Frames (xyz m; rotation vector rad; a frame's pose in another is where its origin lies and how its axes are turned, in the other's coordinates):
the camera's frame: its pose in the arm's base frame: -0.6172 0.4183 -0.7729 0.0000 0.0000 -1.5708
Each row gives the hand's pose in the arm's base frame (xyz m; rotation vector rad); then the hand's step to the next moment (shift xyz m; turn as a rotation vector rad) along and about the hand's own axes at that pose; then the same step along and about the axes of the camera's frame.
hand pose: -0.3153 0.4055 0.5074 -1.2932 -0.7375 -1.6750
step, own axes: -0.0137 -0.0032 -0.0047 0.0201 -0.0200 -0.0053
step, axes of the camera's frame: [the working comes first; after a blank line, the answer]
step, axes of the arm's base frame: -0.0038 0.0012 -0.0143 -0.0218 -0.0012 0.0188

-0.0012 -0.0038 -0.0143 0.0012 -0.0218 0.0188
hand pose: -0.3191 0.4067 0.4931 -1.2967 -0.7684 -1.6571
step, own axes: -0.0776 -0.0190 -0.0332 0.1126 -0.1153 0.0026
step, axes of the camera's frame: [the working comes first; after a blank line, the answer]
step, axes of the arm's base frame: -0.0252 -0.0005 -0.0828 -0.1116 0.0227 0.1141

0.0005 -0.0252 -0.0828 -0.0227 -0.1116 0.1141
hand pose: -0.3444 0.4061 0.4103 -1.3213 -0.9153 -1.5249
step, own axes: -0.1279 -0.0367 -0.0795 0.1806 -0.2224 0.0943
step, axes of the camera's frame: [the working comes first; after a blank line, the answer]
step, axes of the arm's base frame: -0.0566 -0.0421 -0.1380 -0.1849 0.1327 0.1979

0.0421 -0.0566 -0.1380 -0.1327 -0.1849 0.1979
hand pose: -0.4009 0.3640 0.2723 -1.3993 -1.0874 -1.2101
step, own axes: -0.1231 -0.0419 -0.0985 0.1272 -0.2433 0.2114
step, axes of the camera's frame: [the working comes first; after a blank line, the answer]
step, axes of the arm's base frame: -0.0691 -0.0957 -0.1126 -0.1948 0.2495 0.1409

0.0957 -0.0691 -0.1126 -0.2495 -0.1948 0.1409
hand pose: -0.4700 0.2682 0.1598 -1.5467 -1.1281 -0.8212
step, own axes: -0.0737 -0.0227 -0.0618 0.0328 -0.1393 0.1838
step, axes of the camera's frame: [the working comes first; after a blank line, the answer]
step, axes of the arm's base frame: -0.0436 -0.0773 -0.0435 -0.1271 0.1932 0.0281

0.0773 -0.0436 -0.0435 -0.1932 -0.1271 0.0281
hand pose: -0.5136 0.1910 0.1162 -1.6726 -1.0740 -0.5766
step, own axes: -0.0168 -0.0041 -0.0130 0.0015 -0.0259 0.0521
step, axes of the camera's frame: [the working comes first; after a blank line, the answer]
step, axes of the arm's base frame: -0.0101 -0.0180 -0.0065 -0.0281 0.0508 -0.0049

0.0180 -0.0101 -0.0065 -0.0508 -0.0281 -0.0049
